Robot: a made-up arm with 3 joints. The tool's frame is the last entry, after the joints.
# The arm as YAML. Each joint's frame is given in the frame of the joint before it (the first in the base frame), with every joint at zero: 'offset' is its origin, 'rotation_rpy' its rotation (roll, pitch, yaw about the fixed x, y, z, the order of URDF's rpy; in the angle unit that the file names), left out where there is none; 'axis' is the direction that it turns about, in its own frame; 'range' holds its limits. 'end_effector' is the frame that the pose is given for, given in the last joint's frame.
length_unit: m
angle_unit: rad
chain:
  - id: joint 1
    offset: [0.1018, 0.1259, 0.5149]
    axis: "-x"
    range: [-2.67, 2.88]
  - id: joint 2
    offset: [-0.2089, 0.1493, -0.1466]
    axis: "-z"
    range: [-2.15, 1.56]
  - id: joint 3
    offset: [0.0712, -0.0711, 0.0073]
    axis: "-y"
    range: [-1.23, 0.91]
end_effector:
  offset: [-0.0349, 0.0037, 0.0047]
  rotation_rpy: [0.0, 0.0, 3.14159]
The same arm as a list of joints. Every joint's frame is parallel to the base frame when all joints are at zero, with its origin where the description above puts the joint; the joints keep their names.
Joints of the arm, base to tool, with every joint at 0 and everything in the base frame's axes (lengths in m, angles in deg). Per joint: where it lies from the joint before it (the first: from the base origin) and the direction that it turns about. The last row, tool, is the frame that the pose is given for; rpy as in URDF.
joint 1: offset 0.1018 0.1259 0.5149 axis -1 0 0
joint 2: offset -0.2089 0.1493 -0.1466 axis 0 0 -1
joint 3: offset 0.0712 -0.0711 0.0073 axis 0 -1 0
tool: offset -0.0349 0.0037 0.0047 rpy 0 0 180
Joint limits (deg, base to tool): -152.98..165.01 -123.19..89.38 -70.47..52.14

